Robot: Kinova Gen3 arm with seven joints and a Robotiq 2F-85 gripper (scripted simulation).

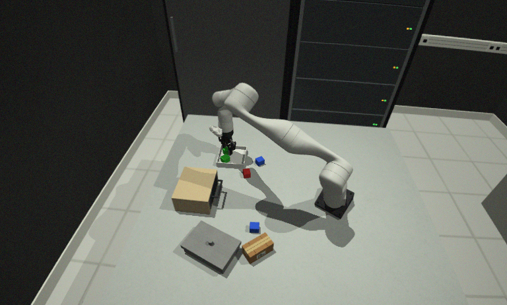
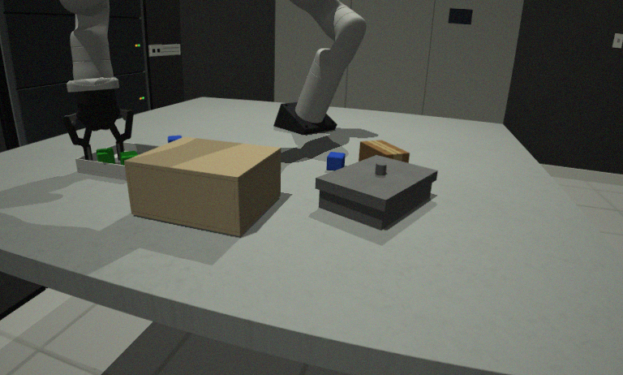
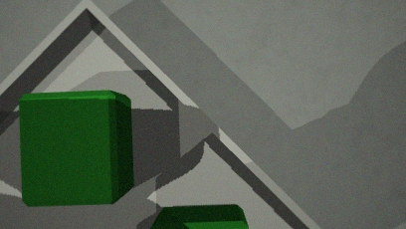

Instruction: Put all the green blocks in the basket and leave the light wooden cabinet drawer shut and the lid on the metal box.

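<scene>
Now: hand 4 cm past the basket, 3 cm to the right of it and 2 cm above it. Round my hand: light wooden cabinet (31 cm to the left, 4 cm ahead, 1 cm above); cabinet drawer (31 cm to the left, 2 cm ahead, 1 cm above); red block (14 cm behind, 13 cm to the left, 2 cm below).
</scene>
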